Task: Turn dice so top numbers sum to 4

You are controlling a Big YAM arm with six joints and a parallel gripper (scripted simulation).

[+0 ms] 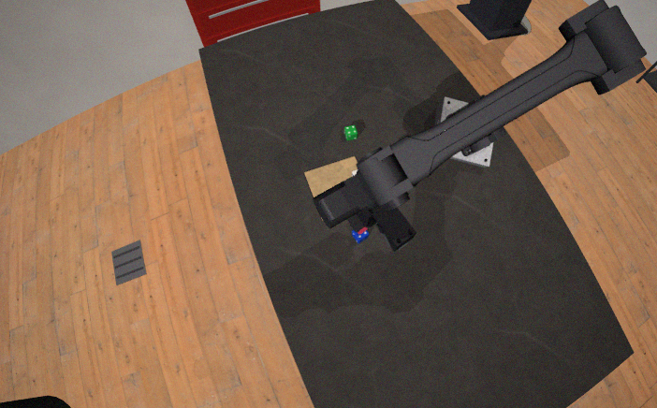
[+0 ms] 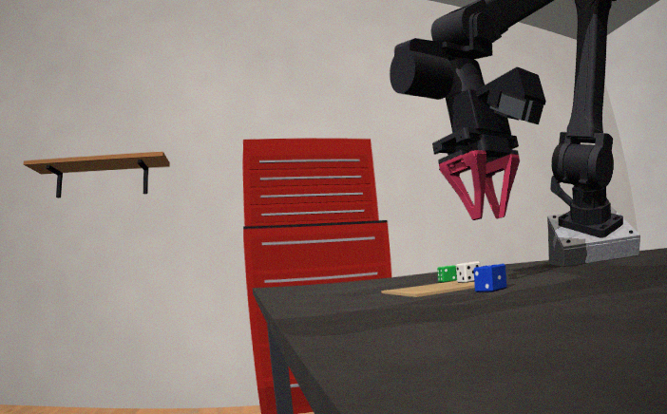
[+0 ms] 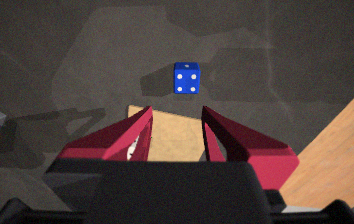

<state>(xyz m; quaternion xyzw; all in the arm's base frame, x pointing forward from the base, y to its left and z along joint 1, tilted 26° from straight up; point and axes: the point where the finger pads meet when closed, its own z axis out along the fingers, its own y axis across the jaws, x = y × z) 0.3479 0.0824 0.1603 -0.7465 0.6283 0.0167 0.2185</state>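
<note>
The blue die lies 8 cm below my hand and 1 cm ahead of it. Also, from my hand: white die (14 cm to the right, 8 cm below, 5 cm behind); then green die (27 cm to the right, 8 cm below, 8 cm behind); then tan mat (14 cm to the right, 9 cm below, 1 cm ahead).
</note>
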